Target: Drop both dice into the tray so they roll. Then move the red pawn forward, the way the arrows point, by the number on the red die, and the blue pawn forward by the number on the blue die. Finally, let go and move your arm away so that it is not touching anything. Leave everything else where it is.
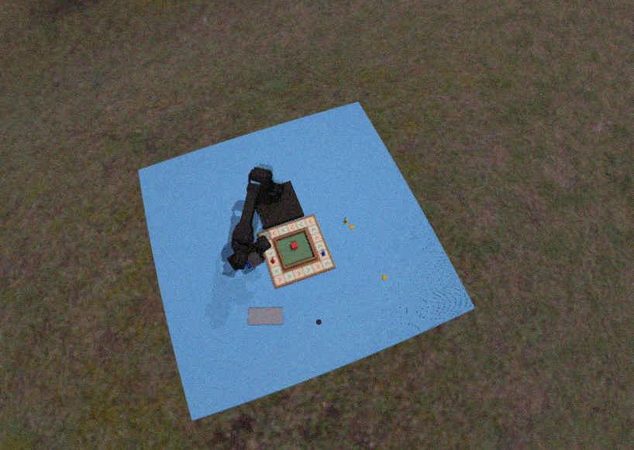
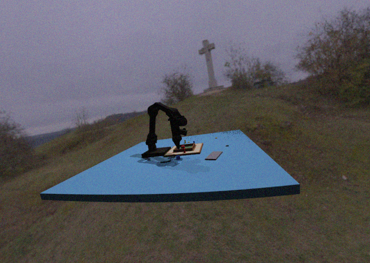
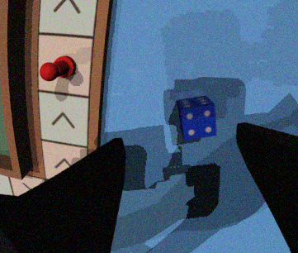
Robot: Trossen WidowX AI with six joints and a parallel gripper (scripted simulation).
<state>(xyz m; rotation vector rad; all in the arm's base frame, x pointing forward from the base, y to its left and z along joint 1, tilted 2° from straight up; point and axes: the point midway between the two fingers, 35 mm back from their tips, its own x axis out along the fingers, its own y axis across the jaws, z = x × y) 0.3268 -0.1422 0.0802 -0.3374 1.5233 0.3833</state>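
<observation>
The red pawn lies 80 mm to the left of my gripper tip and 50 mm below it. The rest, counted from my gripper tip: grey flat plate 240 mm ahead, 70 mm below, 20 mm to the left; blue pawn 320 mm to the left, 50 mm below, 10 mm ahead; green tray 190 mm to the left, 70 mm below, 40 mm behind.
</observation>
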